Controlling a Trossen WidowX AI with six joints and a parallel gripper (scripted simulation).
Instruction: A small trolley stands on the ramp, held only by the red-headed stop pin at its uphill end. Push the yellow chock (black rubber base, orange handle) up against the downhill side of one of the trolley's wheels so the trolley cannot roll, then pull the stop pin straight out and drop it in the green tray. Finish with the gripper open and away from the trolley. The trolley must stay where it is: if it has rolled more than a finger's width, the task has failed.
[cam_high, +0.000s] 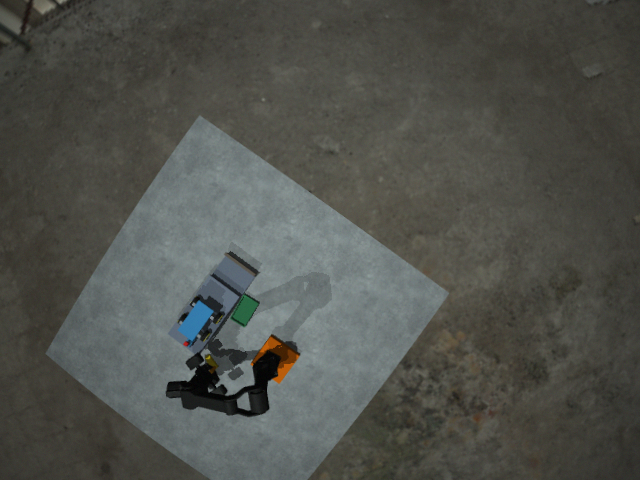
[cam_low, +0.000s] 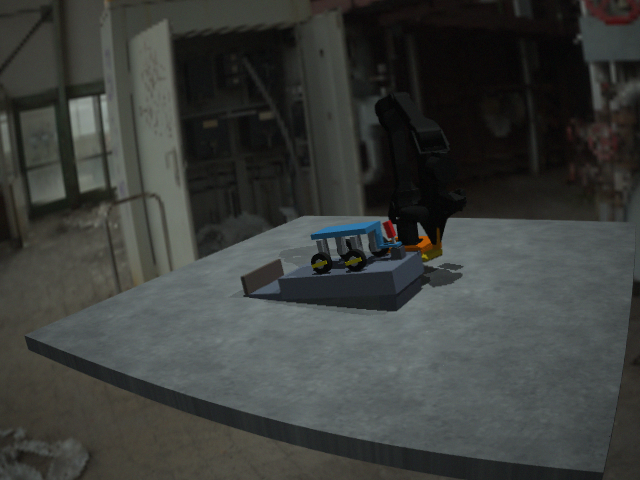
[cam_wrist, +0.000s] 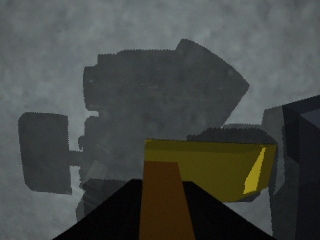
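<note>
My gripper tip is now 130 mm short of the stop pin, 60 mm to the left of it and 50 mm below it. The rest, counted from my gripper tip: brown end board (410 mm to the right, 120 mm ahead, 50 mm below); blue-topped trolley (160 mm to the right, 140 mm ahead, 30 mm above); yellow chock (20 mm ahead, 10 mm to the right, 10 mm below).
</note>
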